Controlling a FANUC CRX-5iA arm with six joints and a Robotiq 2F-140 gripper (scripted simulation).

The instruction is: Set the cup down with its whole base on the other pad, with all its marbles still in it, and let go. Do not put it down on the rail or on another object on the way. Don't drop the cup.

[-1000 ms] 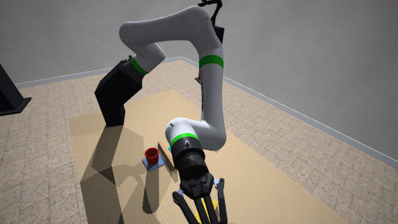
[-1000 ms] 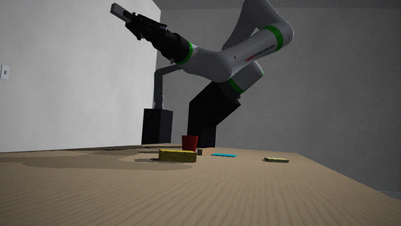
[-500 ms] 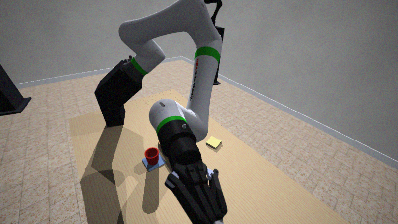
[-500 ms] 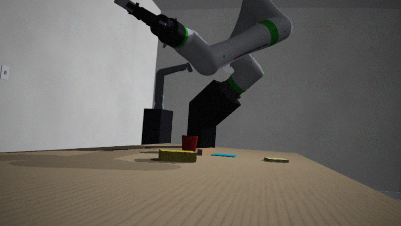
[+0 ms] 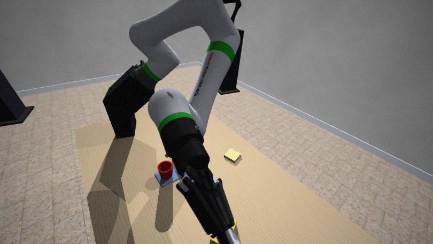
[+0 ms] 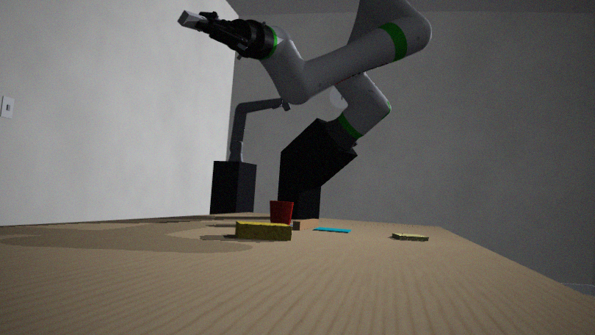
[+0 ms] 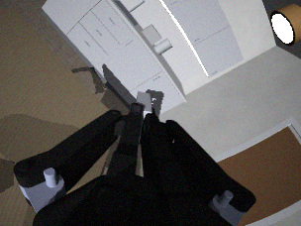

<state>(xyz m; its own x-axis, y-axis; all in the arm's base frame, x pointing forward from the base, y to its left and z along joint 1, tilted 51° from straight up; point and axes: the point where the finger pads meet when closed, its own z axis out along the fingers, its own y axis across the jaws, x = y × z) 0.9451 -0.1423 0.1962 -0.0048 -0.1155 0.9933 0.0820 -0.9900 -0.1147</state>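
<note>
Right now the red cup is 52 cm behind my hand, 40 cm below it and 5 cm to the right of it. The rest, counted from my hand: thick yellow sponge block (41 cm below, 16 cm behind, 10 cm to the left); then blue pad (51 cm behind, 44 cm below, 5 cm to the right); then wooden rail (53 cm behind, 42 cm below, 3 cm to the left).
</note>
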